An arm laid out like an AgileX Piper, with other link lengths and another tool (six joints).
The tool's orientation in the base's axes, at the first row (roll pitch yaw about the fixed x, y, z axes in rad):
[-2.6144 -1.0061 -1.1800]
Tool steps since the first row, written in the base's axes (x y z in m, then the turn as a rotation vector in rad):
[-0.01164 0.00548 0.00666 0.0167 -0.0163 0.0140]
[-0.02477 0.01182 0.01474 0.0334 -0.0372 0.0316]
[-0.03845 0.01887 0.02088 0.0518 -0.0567 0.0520]
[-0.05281 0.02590 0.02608 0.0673 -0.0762 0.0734]
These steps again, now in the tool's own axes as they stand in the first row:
[0.00054 0.00167 -0.01438 0.0233 -0.0026 0.0138]
[0.00155 0.00328 -0.03094 0.0519 -0.0029 0.0282]
[0.00046 0.00525 -0.04736 0.0825 -0.0061 0.0419]
[-0.00155 0.00792 -0.06383 0.1134 -0.0076 0.0529]

